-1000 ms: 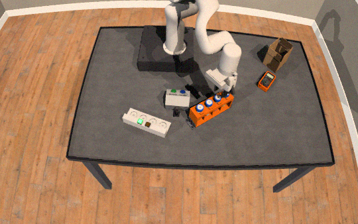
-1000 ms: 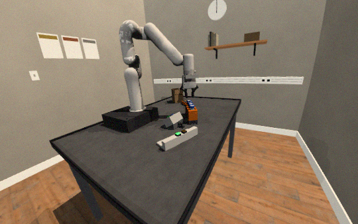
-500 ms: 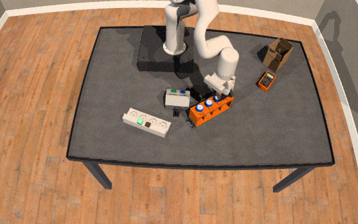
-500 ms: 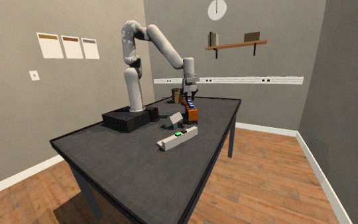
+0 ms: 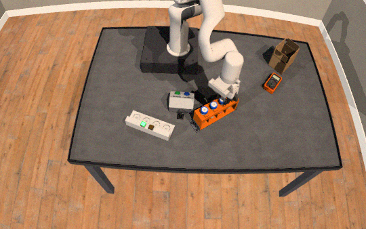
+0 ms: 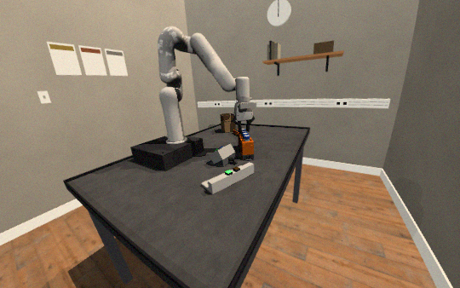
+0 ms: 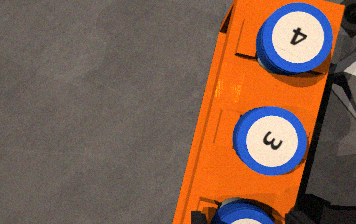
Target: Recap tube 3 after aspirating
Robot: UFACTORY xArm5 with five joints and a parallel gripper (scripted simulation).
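Now: hand 20 mm above the cap 2. Round my hand: cap 3: 40 mm to the right, 30 mm ahead, 20 mm below; then cap 4: 80 mm to the right, 60 mm ahead, 20 mm below; then cap 1: 40 mm to the left, 30 mm behind, 20 mm below.
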